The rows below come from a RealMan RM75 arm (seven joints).
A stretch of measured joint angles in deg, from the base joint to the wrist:
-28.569 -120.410 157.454 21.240 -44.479 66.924 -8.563
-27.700 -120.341 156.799 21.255 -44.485 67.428 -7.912
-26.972 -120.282 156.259 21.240 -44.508 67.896 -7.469
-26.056 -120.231 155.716 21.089 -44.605 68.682 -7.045
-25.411 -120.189 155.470 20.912 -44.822 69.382 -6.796
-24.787 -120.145 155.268 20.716 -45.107 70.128 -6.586
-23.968 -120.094 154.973 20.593 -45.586 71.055 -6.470
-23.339 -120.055 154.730 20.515 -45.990 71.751 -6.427
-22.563 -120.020 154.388 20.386 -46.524 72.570 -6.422
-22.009 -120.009 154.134 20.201 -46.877 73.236 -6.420
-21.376 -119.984 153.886 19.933 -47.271 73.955 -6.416
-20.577 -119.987 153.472 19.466 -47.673 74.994 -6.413
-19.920 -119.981 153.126 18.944 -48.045 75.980 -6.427
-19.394 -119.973 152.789 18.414 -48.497 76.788 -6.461
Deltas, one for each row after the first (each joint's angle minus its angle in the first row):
0.869 0.069 -0.655 0.015 -0.006 0.504 0.651
1.597 0.128 -1.195 0.000 -0.029 0.972 1.094
2.513 0.179 -1.738 -0.151 -0.126 1.758 1.518
3.158 0.221 -1.984 -0.328 -0.343 2.458 1.767
3.782 0.265 -2.186 -0.524 -0.628 3.204 1.977
4.601 0.316 -2.481 -0.647 -1.107 4.131 2.093
5.230 0.355 -2.724 -0.725 -1.511 4.827 2.136
6.006 0.390 -3.066 -0.854 -2.045 5.646 2.141
6.560 0.401 -3.320 -1.039 -2.398 6.312 2.143
7.193 0.426 -3.568 -1.307 -2.792 7.031 2.147
7.992 0.423 -3.982 -1.774 -3.194 8.070 2.150
8.649 0.429 -4.328 -2.296 -3.566 9.056 2.136
9.175 0.437 -4.665 -2.826 -4.018 9.864 2.102

